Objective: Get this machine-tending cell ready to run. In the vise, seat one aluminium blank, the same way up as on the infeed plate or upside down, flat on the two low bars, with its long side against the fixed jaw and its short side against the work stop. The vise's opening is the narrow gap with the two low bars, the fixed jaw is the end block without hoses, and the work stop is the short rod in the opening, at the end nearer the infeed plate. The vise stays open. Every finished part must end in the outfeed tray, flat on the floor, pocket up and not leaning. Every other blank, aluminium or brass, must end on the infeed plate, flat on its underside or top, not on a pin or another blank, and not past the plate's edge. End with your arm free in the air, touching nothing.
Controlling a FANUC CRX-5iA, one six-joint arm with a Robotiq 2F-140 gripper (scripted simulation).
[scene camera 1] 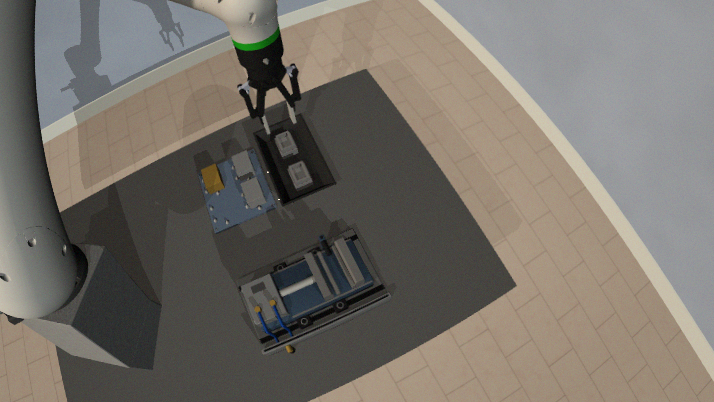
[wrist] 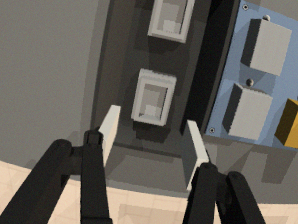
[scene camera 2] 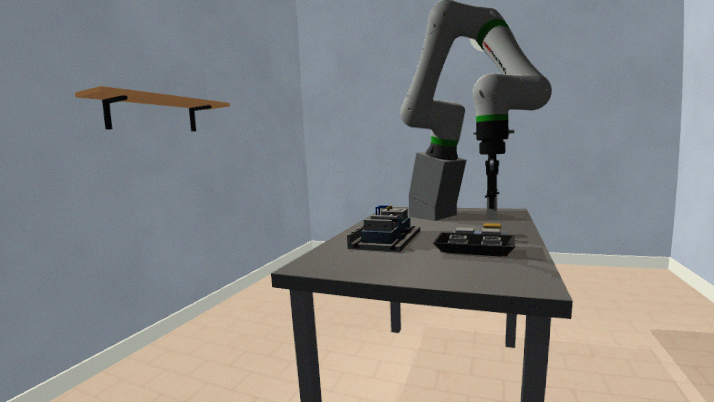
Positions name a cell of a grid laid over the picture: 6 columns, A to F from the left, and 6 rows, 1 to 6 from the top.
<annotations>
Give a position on an aluminium blank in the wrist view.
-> E3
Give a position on an aluminium blank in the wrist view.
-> F2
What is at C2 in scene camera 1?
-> The gripper.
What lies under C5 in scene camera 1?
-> A vise.
</annotations>
